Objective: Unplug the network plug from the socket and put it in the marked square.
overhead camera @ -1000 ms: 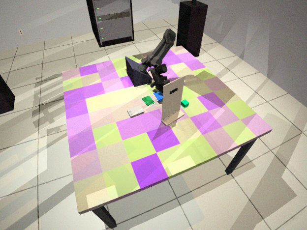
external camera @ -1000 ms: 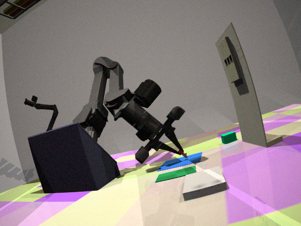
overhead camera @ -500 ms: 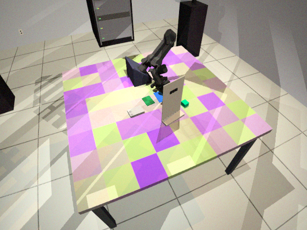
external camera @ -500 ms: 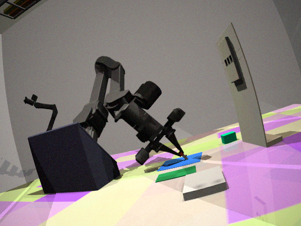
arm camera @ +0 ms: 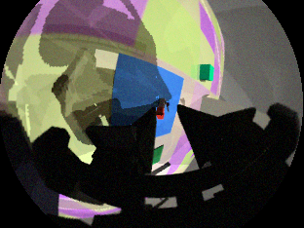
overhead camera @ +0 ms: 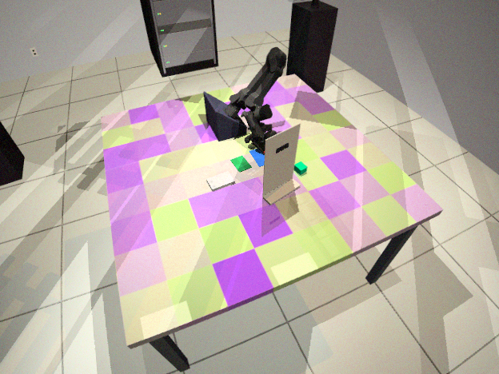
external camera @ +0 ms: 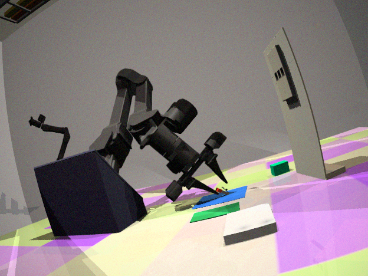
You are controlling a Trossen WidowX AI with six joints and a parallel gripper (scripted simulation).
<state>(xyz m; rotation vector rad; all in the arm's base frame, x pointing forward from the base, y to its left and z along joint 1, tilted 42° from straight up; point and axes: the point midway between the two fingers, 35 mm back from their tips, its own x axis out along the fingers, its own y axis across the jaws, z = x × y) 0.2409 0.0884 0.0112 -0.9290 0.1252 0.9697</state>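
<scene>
The network plug is right at my gripper tip. The rest, counted from my gripper tip: blue square 2 cm below, 1 cm behind; then small green block 15 cm ahead, 9 cm to the left, 1 cm below; then flat green square 13 cm to the right, 2 cm below, 1 cm behind.
</scene>
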